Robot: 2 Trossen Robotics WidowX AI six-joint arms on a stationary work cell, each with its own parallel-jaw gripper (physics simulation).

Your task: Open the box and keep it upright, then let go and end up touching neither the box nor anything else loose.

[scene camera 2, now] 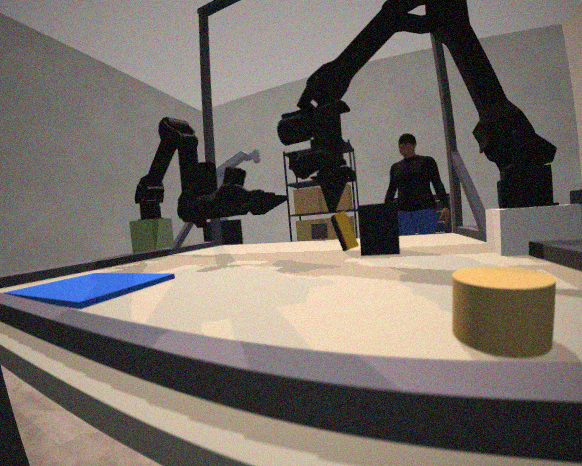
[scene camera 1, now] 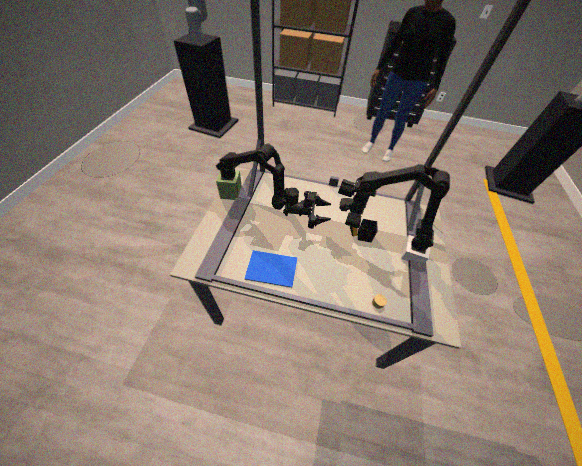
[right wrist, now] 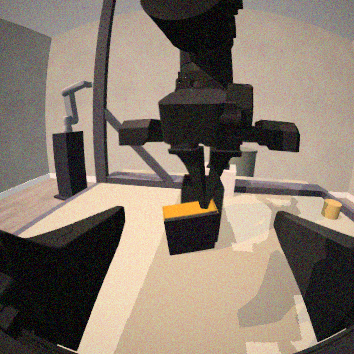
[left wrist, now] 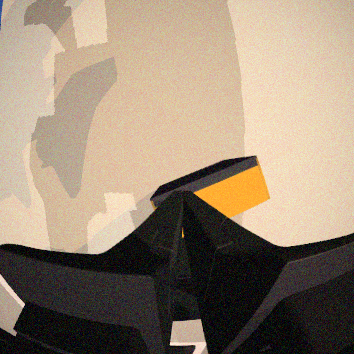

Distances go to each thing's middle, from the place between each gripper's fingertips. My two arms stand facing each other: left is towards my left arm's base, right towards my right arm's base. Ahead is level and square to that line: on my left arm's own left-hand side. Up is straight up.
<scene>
The flat blue square [scene camera 2: 80, 292] is 32 cm ahead of my right hand, 16 cm to the right of it and 12 cm below it. The rest, counted from my right hand: yellow cylinder [scene camera 2: 509, 312] (32 cm to the left, 29 cm ahead, 11 cm below).
I see the yellow cylinder 310 mm ahead of my left hand, 210 mm to the left of it and 70 mm below it. The rest, counted from my left hand: flat blue square 330 mm ahead, 270 mm to the right, 80 mm below.
</scene>
